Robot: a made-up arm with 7 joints. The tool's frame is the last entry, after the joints.
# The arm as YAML. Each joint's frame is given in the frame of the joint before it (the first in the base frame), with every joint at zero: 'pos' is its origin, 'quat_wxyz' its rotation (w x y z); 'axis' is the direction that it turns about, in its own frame. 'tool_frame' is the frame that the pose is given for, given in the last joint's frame.
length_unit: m
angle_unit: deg
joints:
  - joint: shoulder
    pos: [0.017, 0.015, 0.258]
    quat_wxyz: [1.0, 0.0, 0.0, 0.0]
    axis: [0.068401, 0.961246, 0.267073]
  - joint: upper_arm
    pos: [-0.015, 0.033, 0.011]
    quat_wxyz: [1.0, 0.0, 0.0, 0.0]
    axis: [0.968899, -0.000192, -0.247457]
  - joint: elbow
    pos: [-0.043, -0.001, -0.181]
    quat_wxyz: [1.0, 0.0, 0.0, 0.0]
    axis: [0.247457, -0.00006, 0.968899]
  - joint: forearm
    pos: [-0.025, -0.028, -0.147]
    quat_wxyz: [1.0, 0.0, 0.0, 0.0]
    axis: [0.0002, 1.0, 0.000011]
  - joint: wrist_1
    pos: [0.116, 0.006, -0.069]
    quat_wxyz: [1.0, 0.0, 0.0, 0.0]
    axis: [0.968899, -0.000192, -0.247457]
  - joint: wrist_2
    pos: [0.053, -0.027, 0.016]
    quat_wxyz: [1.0, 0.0, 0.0, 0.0]
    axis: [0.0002, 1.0, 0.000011]
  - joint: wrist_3
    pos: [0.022, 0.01, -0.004]
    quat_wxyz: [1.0, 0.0, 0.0, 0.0]
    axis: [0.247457, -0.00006, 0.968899]
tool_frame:
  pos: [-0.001, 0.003, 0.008]
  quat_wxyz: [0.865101, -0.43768, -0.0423, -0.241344]
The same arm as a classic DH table. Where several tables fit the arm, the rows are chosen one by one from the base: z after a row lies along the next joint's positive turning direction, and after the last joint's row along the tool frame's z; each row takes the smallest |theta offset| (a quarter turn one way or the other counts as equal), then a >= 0, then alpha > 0; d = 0 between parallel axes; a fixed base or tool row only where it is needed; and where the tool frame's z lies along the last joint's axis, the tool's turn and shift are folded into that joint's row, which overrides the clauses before.
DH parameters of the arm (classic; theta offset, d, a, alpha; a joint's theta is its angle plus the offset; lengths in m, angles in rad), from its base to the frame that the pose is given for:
base (fixed): -0.071 0.2535 0.0159 -1.3004
shoulder: -1.3111 0.0504 -0.0024 -1.5708
upper_arm: 1.2915 -0.0141 0.001 1.5708
elbow: 1.5708 -0.3346 0.0122 -1.5708
forearm: 1.5708 -0.022 0.0381 1.5708
wrist_1: 0 0.1769 -0.0286 -1.5708
wrist_2: -1.5708 -0.017 0.0223 1.5708
wrist_3: 0.0233 0.0066 -0.0029 -0.8914
tool (fixed): -0.687 0.0039 0 0

